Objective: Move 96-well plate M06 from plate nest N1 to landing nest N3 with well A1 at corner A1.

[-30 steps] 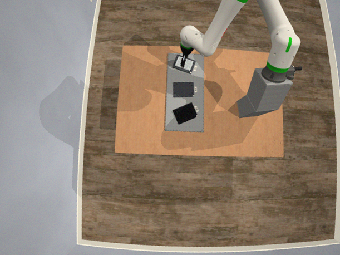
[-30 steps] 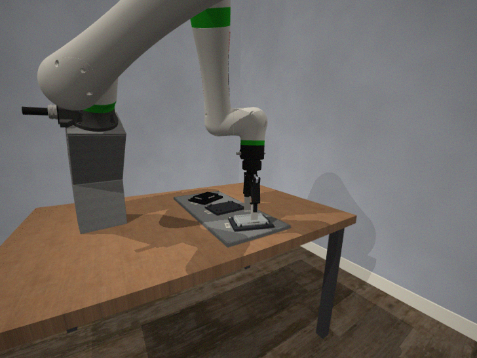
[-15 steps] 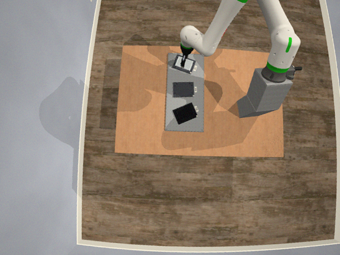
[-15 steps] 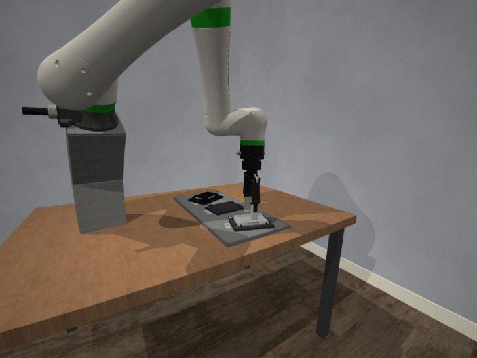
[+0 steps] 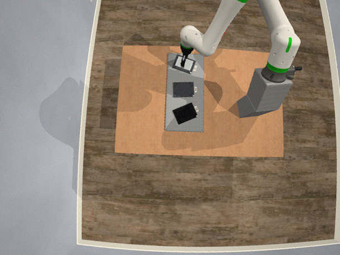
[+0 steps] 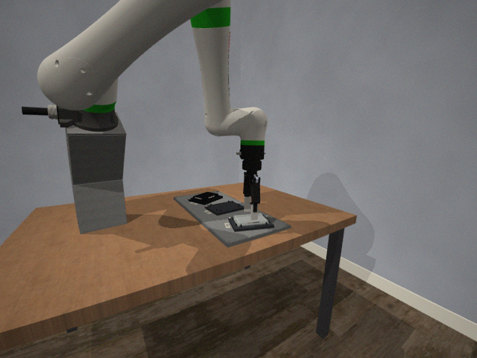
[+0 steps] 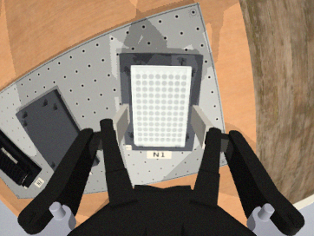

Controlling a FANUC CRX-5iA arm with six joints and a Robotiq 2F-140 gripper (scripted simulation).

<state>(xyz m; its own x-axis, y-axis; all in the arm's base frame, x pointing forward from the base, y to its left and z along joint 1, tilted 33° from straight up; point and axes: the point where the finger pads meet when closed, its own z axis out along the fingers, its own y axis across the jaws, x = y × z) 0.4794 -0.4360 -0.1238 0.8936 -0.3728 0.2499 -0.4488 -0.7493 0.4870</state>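
Right now the white 96-well plate M06 is 5 cm below my hand. The rest, counted from my hand: dark plate nest N1: 6 cm below; then dark landing nest N3: 3 cm ahead, 22 cm to the left, 6 cm below; then N1 label: 9 cm behind, 4 cm to the left, 6 cm below.
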